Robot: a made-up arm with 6 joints. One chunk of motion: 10 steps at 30 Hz.
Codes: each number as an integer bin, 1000 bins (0 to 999) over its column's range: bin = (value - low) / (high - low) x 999, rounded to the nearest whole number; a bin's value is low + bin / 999 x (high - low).
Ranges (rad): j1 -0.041..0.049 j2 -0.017..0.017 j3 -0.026..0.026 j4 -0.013..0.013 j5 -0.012..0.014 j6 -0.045..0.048
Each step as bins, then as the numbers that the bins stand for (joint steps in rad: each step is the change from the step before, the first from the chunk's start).
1 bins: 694 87 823 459 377 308
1 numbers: 0.02152 -0.01404 0.01684 -0.00105 -0.00219 -0.01633
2 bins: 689 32 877 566 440 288
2 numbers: 0.02107 -0.01591 0.01965 0.00173 -0.00055 -0.01819
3 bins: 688 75 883 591 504 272
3 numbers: 0.02098 -0.01445 0.01996 0.00238 0.00112 -0.01968
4 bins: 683 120 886 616 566 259
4 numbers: 0.02053 -0.01292 0.02012 0.00303 0.00273 -0.02089
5 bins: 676 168 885 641 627 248
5 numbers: 0.01990 -0.01128 0.02007 0.00368 0.00432 -0.02191
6 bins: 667 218 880 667 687 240
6 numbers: 0.01909 -0.00958 0.01981 0.00436 0.00588 -0.02266
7 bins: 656 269 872 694 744 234
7 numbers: 0.01810 -0.00784 0.01939 0.00506 0.00736 -0.02322
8 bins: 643 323 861 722 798 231
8 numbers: 0.01693 -0.00601 0.01882 0.00579 0.00877 -0.02350
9 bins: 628 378 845 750 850 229
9 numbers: 0.01558 -0.00414 0.01798 0.00652 0.01012 -0.02368
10 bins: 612 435 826 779 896 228
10 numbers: 0.01414 -0.00220 0.01699 0.00727 0.01132 -0.02377
